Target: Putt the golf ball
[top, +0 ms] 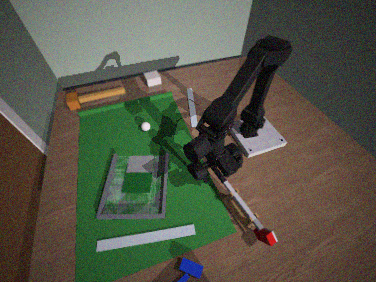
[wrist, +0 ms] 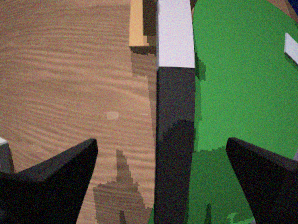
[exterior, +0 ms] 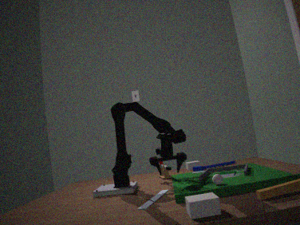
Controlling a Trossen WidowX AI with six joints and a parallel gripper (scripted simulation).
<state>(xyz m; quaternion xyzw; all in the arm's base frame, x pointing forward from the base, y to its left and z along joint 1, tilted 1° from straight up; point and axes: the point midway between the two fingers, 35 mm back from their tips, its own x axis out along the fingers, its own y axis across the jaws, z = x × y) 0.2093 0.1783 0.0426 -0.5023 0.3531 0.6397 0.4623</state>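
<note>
Right now my gripper tip is 12 cm to the right of the wooden stand and 4 cm past it. Round my gripper tip: white golf ball (31 cm to the right, 24 cm ahead, 1 cm below).
</note>
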